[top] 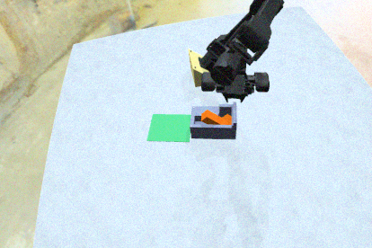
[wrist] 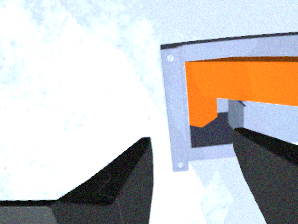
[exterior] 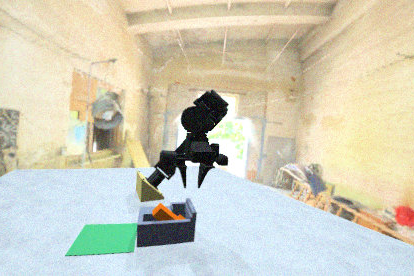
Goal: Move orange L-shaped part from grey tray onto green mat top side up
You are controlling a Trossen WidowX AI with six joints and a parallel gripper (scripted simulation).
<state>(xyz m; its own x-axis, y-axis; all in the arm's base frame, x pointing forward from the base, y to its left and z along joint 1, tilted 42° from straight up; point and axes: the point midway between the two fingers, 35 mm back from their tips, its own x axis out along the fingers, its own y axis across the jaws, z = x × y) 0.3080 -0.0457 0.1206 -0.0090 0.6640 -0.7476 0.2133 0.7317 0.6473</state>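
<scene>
Right now the orange L-shaped part is 2 cm behind my gripper tip, 4 cm to the right of it and 10 cm below it. The rest, counted from my gripper tip: green mat 5 cm behind, 21 cm to the right, 16 cm below.
</scene>
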